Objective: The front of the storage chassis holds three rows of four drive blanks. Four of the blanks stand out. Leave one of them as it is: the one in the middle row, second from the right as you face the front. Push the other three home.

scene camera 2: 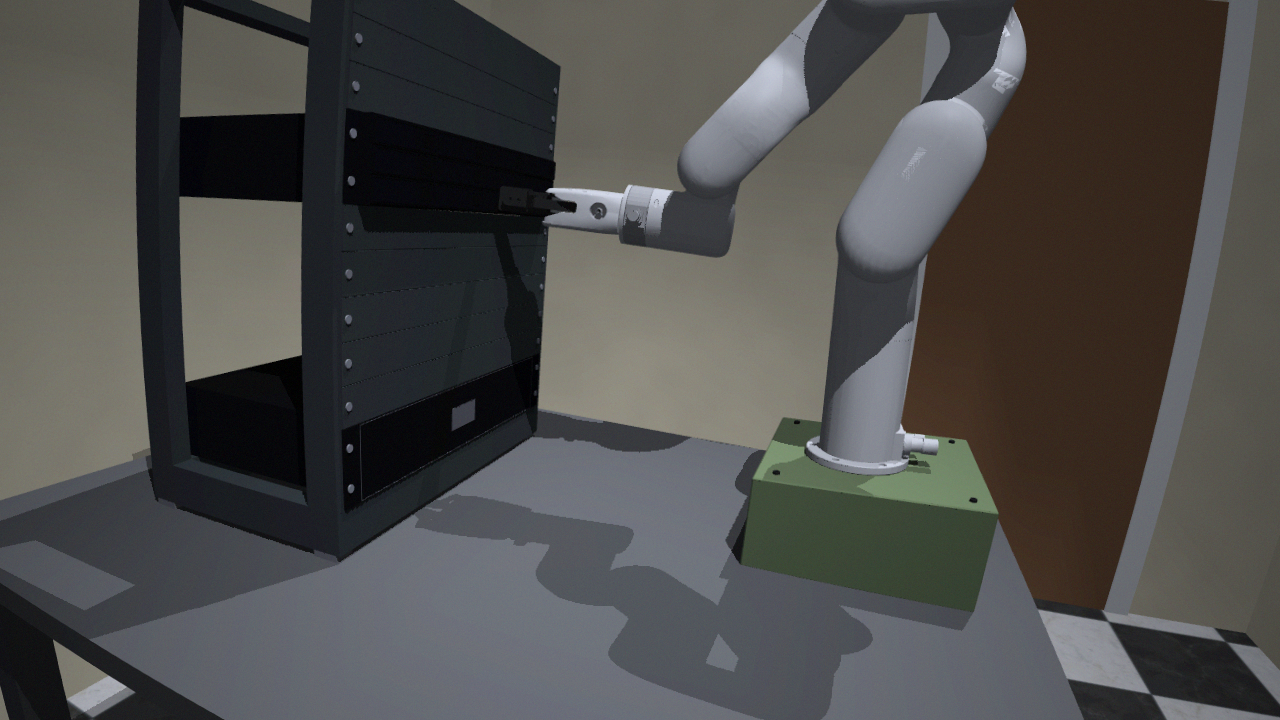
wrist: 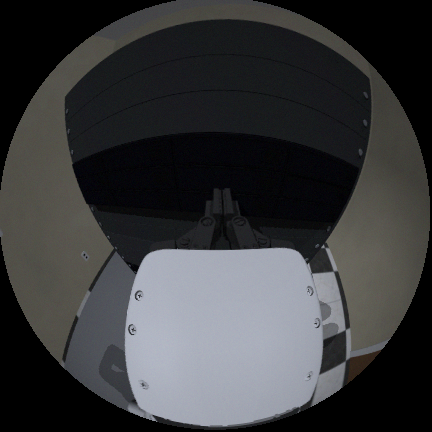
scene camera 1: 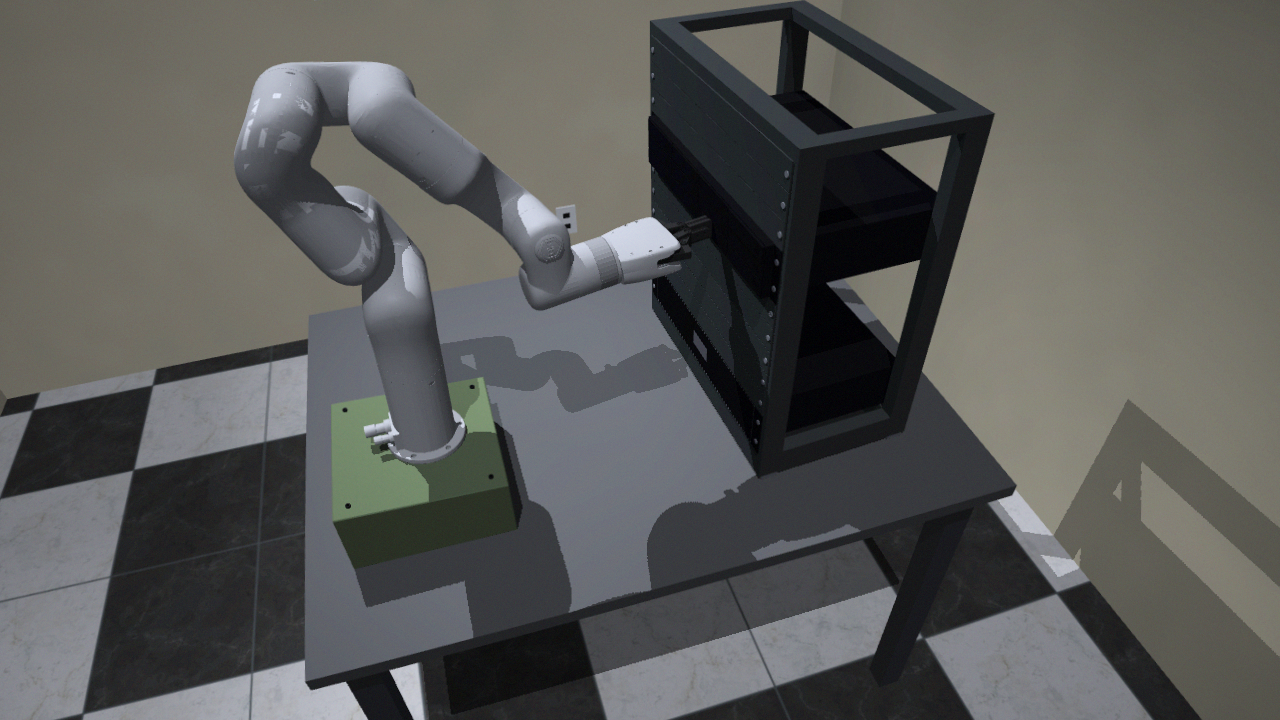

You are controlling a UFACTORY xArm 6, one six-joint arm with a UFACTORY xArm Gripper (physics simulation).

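Pixels of known places: gripper, fingertip midpoint: (scene camera 2: 501, 197) (wrist: 220, 199) (scene camera 1: 709, 225); arm's base at its link origin: (scene camera 2: 856, 457) (scene camera 1: 426, 435).
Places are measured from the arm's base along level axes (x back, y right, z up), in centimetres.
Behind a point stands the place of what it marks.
Observation:
The storage chassis (scene camera 1: 747, 246) {x -49.0, y 12.5, z 31.7 cm} (scene camera 2: 429, 161) {x -49.5, y -17.6, z 30.6 cm} (wrist: 130, 175) {x -49.4, y -11.3, z 30.4 cm} is a black band across the upper half of the rack front. Its drive blanks are very dark. Faint row and column lines show in the wrist view, but I cannot tell which blanks stand out. My gripper (scene camera 1: 708, 226) {x -49.3, y -0.4, z 27.6 cm} (scene camera 2: 503, 198) {x -49.3, y -0.4, z 27.6 cm} (wrist: 220, 199) {x -49.3, y -0.4, z 27.6 cm} is shut with nothing between the fingers. It points level at the lower part of the chassis front, near the middle of its width in the wrist view. The fingertips are at or very close to the front; contact cannot be told. The fingers hide part of the lower rows.
The rack (scene camera 1: 796, 313) {x -53.6, y 20.0, z 23.9 cm} (scene camera 2: 324, 268) {x -52.4, y -30.4, z 19.3 cm} stands on the table (scene camera 1: 608, 483) {x -26.9, y 11.1, z -11.4 cm} (scene camera 2: 358, 626) {x -42.7, y -38.6, z -11.4 cm}, with grey panels above and below the chassis. A black unit (scene camera 2: 402, 456) {x -51.0, y -19.2, z -2.8 cm} with a light label sits at the rack's bottom. The arm stands on a green base (scene camera 1: 358, 465) {x 11.2, y 2.9, z 0.5 cm} (scene camera 2: 859, 546) {x 0.8, y -12.2, z -6.2 cm} facing the rack.

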